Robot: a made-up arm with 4 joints.
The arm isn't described. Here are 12 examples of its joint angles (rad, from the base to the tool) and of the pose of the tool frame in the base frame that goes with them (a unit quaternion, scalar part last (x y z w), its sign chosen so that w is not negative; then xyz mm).
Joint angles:
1: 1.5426 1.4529 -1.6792 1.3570
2: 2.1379 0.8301 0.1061 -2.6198
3: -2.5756 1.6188 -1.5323 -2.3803
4: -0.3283 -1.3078 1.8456 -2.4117
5: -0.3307 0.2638 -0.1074 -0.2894
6: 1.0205 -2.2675 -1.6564 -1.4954
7: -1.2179 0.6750 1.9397 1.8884
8: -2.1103 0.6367 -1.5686 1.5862
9: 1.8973 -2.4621 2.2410 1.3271
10: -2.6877 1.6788 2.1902 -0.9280
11: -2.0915 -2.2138 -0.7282 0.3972
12: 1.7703 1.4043 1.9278 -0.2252
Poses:
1: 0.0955 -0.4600 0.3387 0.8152 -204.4 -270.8 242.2
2: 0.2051 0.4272 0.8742 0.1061 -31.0 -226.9 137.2
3: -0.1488 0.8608 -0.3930 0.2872 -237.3 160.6 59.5
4: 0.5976 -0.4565 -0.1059 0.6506 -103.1 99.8 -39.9
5: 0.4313 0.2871 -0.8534 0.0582 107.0 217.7 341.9
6: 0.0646 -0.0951 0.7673 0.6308 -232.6 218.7 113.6
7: 0.1533 -0.2538 0.2572 0.9198 -69.9 175.6 131.0
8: -0.5000 0.8414 0.1941 0.0668 48.2 206.8 59.1
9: 0.2582 0.8752 0.3664 0.1821 -232.9 128.6 330.1
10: -0.8046 -0.5230 0.0001 0.2814 -339.0 26.3 55.5
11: 0.2227 0.8232 0.0830 0.5156 -282.9 -258.1 371.4
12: 0.8203 0.2320 -0.4198 0.3117 -262.8 -139.2 322.4
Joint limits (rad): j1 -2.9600..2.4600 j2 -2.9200..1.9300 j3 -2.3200..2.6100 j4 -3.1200..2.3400
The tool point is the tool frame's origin. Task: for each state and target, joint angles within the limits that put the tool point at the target. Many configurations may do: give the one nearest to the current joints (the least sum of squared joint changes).
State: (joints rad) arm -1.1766 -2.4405 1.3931 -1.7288
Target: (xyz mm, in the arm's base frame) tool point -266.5 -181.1 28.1
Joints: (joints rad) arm -1.1297 -2.0359 1.0505 -1.7287
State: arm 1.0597 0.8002 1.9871 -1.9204
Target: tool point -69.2 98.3 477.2
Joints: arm 0.4056 0.9122 2.1614 -1.9081
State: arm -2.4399 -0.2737 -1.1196 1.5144
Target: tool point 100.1 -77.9 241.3
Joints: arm -2.1261 -0.4870 -1.6556 1.9703
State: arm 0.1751 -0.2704 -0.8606 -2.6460
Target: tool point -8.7 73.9 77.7
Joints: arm 0.2635 -0.8096 -1.4437 -2.5731
